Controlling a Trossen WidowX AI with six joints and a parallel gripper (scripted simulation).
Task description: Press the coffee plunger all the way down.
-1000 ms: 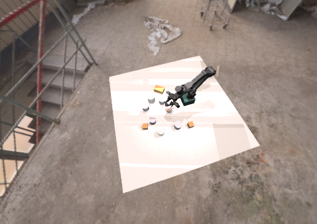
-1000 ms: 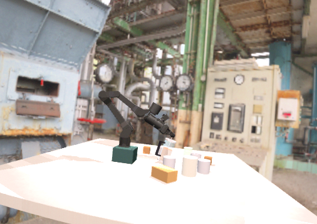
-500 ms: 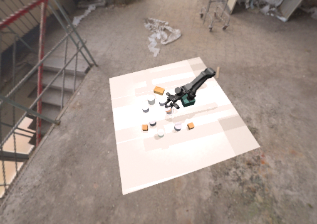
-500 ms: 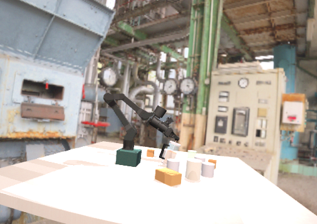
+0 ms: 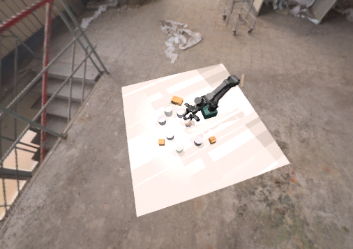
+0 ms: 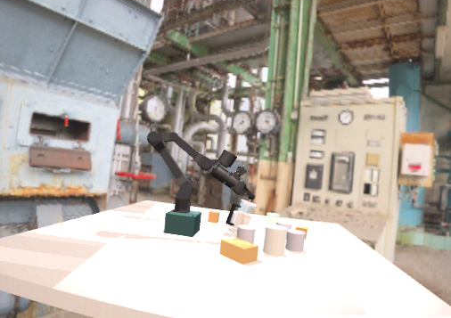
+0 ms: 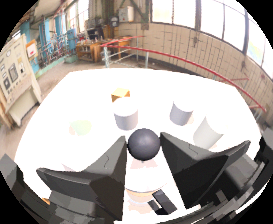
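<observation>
Right now my gripper tip is 4 cm past the coffee press, 1 cm to the left of it and 8 cm above it.
</observation>
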